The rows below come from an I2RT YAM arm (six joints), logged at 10 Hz.
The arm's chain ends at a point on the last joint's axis. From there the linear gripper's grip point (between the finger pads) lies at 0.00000 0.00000 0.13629 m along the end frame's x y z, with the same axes.
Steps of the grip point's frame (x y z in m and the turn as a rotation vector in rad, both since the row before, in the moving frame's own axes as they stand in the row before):
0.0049 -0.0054 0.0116 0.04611 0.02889 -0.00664
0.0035 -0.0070 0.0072 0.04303 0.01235 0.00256
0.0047 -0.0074 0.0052 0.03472 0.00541 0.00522
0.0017 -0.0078 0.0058 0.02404 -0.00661 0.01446
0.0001 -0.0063 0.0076 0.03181 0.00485 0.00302
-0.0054 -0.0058 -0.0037 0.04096 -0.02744 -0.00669
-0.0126 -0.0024 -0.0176 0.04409 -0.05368 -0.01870
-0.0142 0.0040 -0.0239 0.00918 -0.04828 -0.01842
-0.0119 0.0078 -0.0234 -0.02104 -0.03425 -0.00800
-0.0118 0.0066 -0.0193 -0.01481 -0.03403 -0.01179
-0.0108 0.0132 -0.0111 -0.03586 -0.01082 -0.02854
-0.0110 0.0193 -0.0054 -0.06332 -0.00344 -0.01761
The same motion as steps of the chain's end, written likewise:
0.0010 0.0009 0.0118 0.04611 0.02889 -0.00664
0.0018 -0.0011 0.0073 0.04303 0.01235 0.00256
0.0040 -0.0027 0.0053 0.03472 0.00541 0.00522
0.0026 -0.0045 0.0058 0.02404 -0.00661 0.01446
-0.0006 -0.0020 0.0077 0.03181 0.00485 0.00302
-0.0016 -0.0002 -0.0035 0.04096 -0.02744 -0.00669
-0.0052 0.0035 -0.0173 0.04409 -0.05368 -0.01870
-0.0076 0.0052 -0.0237 0.00918 -0.04828 -0.01842
-0.0072 0.0049 -0.0233 -0.02104 -0.03425 -0.00800
-0.0072 0.0046 -0.0192 -0.01481 -0.03403 -0.01179
-0.0094 0.0083 -0.0110 -0.03586 -0.01082 -0.02854
-0.0106 0.0107 -0.0051 -0.06332 -0.00344 -0.01761

